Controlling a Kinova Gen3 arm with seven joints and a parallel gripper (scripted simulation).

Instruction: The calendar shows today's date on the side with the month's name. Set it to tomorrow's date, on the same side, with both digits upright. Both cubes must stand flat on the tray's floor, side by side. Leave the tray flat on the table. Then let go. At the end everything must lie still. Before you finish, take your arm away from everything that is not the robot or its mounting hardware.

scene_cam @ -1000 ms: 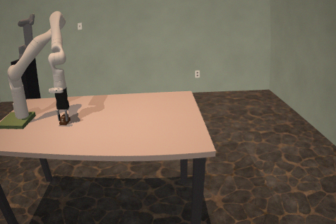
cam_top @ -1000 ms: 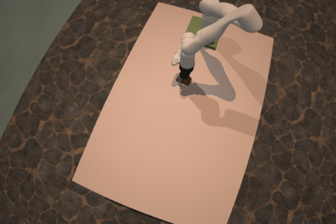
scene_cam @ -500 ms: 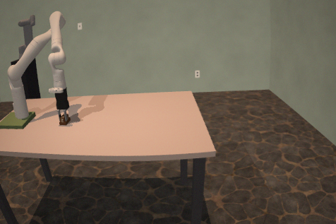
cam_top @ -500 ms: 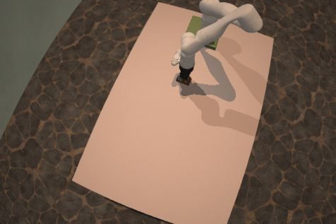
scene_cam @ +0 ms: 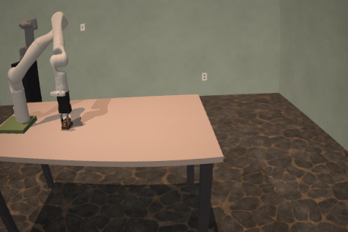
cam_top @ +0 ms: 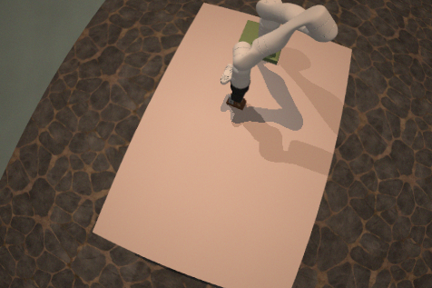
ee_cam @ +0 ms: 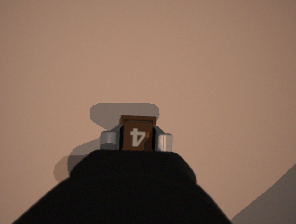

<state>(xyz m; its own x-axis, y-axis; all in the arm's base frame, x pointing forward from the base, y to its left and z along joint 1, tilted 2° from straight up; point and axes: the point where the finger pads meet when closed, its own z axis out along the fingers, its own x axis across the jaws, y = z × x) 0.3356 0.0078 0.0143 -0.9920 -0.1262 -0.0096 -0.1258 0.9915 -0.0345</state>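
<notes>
Now: hand 30 mm above the brown tray and 20 mm to the right of it. Also, from my hand: brown cube 30 mm to the left, 10 mm below.
</notes>
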